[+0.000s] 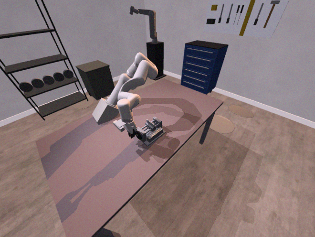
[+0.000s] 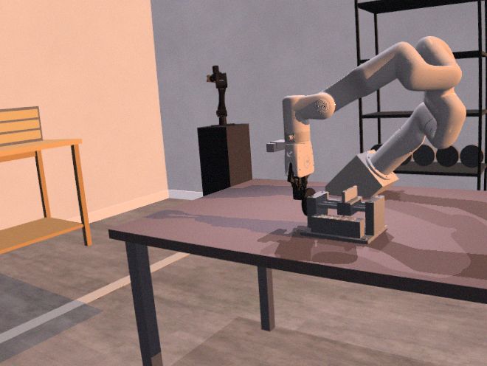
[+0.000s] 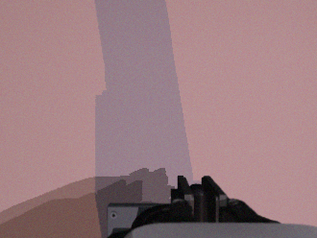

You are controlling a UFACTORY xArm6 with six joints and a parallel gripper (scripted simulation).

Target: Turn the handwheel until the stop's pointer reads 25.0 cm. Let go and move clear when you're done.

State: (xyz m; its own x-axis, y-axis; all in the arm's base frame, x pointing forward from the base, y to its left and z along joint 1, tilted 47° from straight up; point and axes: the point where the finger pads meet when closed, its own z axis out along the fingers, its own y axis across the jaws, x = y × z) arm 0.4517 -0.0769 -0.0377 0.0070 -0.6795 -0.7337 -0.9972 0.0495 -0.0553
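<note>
Now: hand 20 mm to the right of the black handwheel and 10 mm above it. Round my hand: sliding stop block 170 mm to the left, 30 mm ahead, 10 mm below.
</note>
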